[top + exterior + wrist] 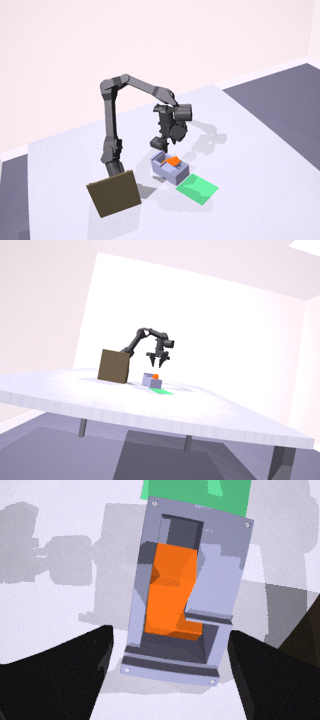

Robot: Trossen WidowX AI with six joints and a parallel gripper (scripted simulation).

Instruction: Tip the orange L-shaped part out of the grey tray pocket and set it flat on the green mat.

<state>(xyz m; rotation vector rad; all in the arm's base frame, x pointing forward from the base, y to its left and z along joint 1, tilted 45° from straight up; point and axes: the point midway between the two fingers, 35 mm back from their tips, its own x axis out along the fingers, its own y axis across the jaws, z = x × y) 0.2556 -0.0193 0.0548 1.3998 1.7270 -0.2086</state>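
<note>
The orange L-shaped part is 20 mm behind my gripper tip, 20 mm to the left of it and 100 mm below it. The rest, counted from my gripper tip: green mat 50 mm ahead, 150 mm to the right, 160 mm below.
</note>
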